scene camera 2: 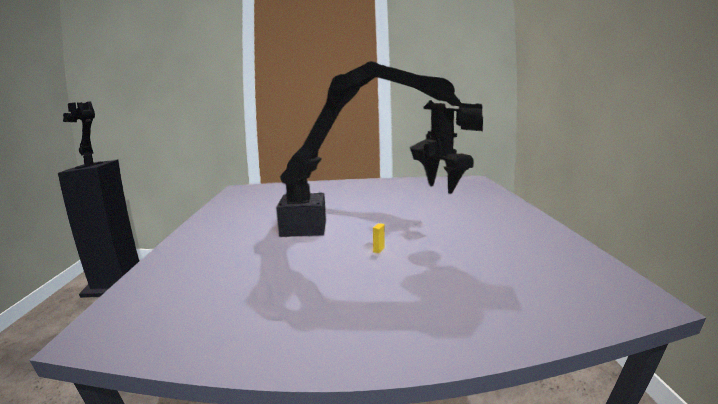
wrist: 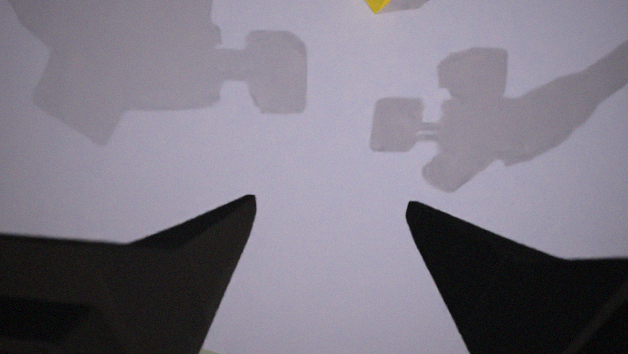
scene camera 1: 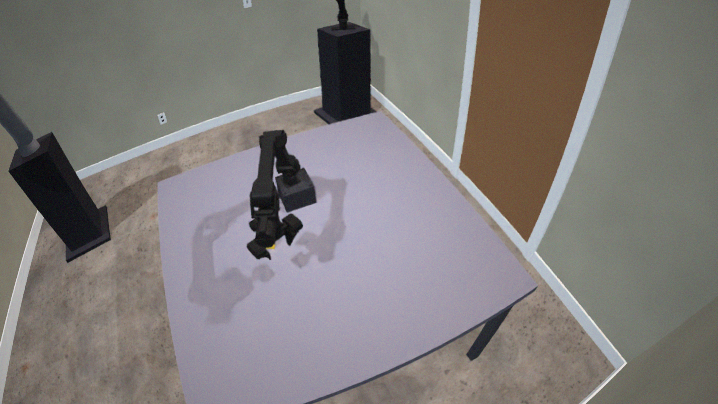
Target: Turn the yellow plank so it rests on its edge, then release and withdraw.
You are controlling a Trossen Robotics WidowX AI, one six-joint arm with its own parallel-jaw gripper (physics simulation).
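The yellow plank (scene camera 2: 378, 238) stands upright on the table (scene camera 2: 321, 361), a short way to the right of the arm's base in the second scene view. In the first scene view a small part of the yellow plank (scene camera 1: 271, 246) shows behind the gripper, which hides the rest. In the wrist view a corner of the yellow plank (wrist: 377, 5) shows at the top edge. My gripper (scene camera 2: 440, 189) (scene camera 1: 280, 251) (wrist: 331, 205) is open and empty. It points down and hangs high above the table, up and to the right of the plank in the second scene view, apart from it.
The arm's base block (scene camera 1: 297, 190) (scene camera 2: 301, 215) stands on the table. A dark pedestal (scene camera 1: 344, 72) (scene camera 2: 98, 226) with a small arm on it stands beyond the table. Another dark pedestal (scene camera 1: 57, 193) stands at the left in the first scene view. Arm shadows lie around the plank.
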